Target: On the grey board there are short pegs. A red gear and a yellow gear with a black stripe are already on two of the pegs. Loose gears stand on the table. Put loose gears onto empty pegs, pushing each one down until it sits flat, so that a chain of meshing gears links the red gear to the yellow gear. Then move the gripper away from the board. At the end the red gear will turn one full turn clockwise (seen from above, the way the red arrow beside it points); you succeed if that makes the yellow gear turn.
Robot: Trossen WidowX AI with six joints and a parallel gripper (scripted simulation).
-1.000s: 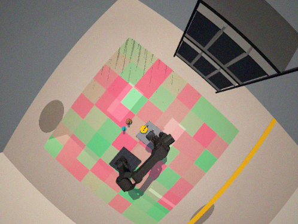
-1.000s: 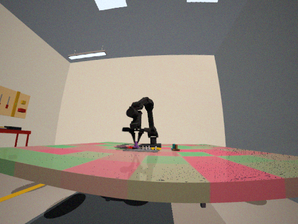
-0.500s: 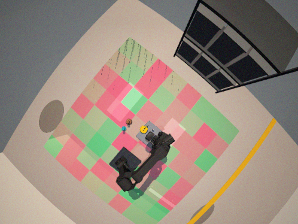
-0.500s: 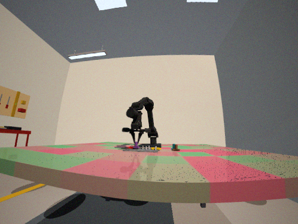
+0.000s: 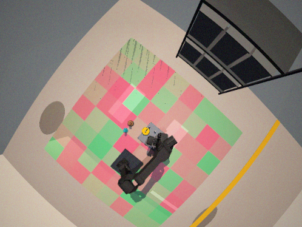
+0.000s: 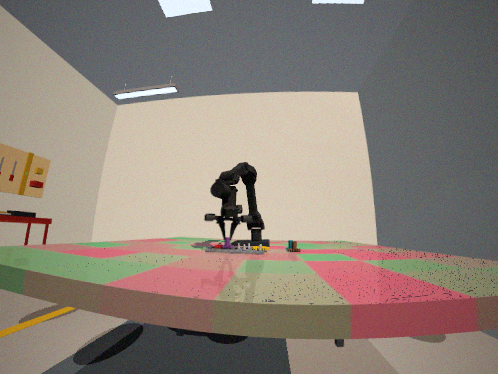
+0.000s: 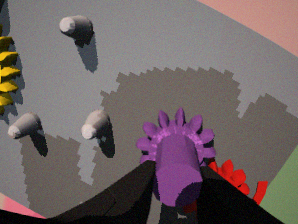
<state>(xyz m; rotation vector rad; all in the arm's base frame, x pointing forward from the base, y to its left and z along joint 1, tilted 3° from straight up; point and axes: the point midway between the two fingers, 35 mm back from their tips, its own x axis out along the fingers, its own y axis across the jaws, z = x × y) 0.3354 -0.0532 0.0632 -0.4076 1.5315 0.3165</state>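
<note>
The purple gear is 10 mm below my gripper tip. Round my gripper tip: red arrow (60 mm to the right, 30 mm below, 10 mm behind); yellow gear (130 mm to the left, 30 mm behind, 20 mm below); red gear (30 mm to the right, 20 mm below, 10 mm behind).
</note>
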